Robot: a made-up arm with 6 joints. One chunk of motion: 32 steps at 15 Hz.
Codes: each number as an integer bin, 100 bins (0 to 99) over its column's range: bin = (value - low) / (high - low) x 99, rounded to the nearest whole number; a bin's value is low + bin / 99 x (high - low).
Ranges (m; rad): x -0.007..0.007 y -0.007..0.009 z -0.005..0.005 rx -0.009..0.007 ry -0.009..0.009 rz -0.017..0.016
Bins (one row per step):
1: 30 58 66 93 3 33
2: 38 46 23 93 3 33
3: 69 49 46 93 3 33
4: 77 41 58 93 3 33
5: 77 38 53 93 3 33
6: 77 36 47 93 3 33
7: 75 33 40 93 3 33
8: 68 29 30 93 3 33
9: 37 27 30 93 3 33
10: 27 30 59 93 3 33
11: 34 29 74 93 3 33
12: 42 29 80 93 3 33
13: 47 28 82 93 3 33
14: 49 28 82 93 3 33
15: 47 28 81 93 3 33
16: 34 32 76 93 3 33
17: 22 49 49 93 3 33
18: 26 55 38 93 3 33
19: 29 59 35 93 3 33
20: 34 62 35 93 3 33
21: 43 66 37 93 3 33
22: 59 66 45 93 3 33
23: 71 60 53 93 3 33
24: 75 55 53 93 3 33
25: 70 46 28 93 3 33
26: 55 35 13 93 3 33
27: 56 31 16 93 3 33
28: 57 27 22 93 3 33
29: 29 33 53 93 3 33
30: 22 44 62 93 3 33
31: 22 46 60 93 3 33
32: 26 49 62 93 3 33
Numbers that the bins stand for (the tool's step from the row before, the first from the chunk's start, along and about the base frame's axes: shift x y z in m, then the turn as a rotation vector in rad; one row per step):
1: -0.00276 0.00237 0.00167 0.00603 -0.00845 -0.00600
2: -0.00163 0.00043 -0.00268 0.00603 -0.00845 -0.00600
3: 0.00276 0.00092 -0.00035 0.00603 -0.00845 -0.00600
4: 0.00389 -0.00037 0.00086 0.00603 -0.00845 -0.00600
5: 0.00389 -0.00086 0.00035 0.00603 -0.00845 -0.00600
6: 0.00389 -0.00118 -0.00025 0.00603 -0.00845 -0.00600
7: 0.00361 -0.00167 -0.00096 0.00603 -0.00845 -0.00600
8: 0.00262 -0.00231 -0.00197 0.00603 -0.00845 -0.00600
9: -0.00177 -0.00264 -0.00197 0.00603 -0.00845 -0.00600
10: -0.00318 -0.00215 0.00096 0.00603 -0.00845 -0.00600
11: -0.00219 -0.00231 0.00247 0.00603 -0.00845 -0.00600
12: -0.00106 -0.00231 0.00308 0.00603 -0.00845 -0.00600
13: -0.00035 -0.00247 0.00328 0.00603 -0.00845 -0.00600
14: -0.00007 -0.00247 0.00328 0.00603 -0.00845 -0.00600
15: -0.00035 -0.00247 0.00318 0.00603 -0.00845 -0.00600
16: -0.00219 -0.00183 0.00268 0.00603 -0.00845 -0.00600
17: -0.00389 0.00092 -0.00005 0.00603 -0.00845 -0.00600
18: -0.00332 0.00189 -0.00116 0.00603 -0.00845 -0.00600
19: -0.00290 0.00254 -0.00146 0.00603 -0.00845 -0.00600
20: -0.00219 0.00302 -0.00146 0.00603 -0.00845 -0.00600
21: -0.00092 0.00367 -0.00126 0.00603 -0.00845 -0.00600
22: 0.00134 0.00367 -0.00045 0.00603 -0.00845 -0.00600
23: 0.00304 0.00270 0.00035 0.00603 -0.00845 -0.00600
24: 0.00361 0.00189 0.00035 0.00603 -0.00845 -0.00600
25: 0.00290 0.00043 -0.00217 0.00603 -0.00845 -0.00600
26: 0.00078 -0.00134 -0.00369 0.00603 -0.00845 -0.00600
27: 0.00092 -0.00199 -0.00338 0.00603 -0.00845 -0.00600
28: 0.00106 -0.00264 -0.00278 0.00603 -0.00845 -0.00600
29: -0.00290 -0.00167 0.00035 0.00603 -0.00845 -0.00600
30: -0.00389 0.00011 0.00126 0.00603 -0.00845 -0.00600
31: -0.00389 0.00043 0.00106 0.00603 -0.00845 -0.00600
32: -0.00332 0.00092 0.00126 0.00603 -0.00845 -0.00600

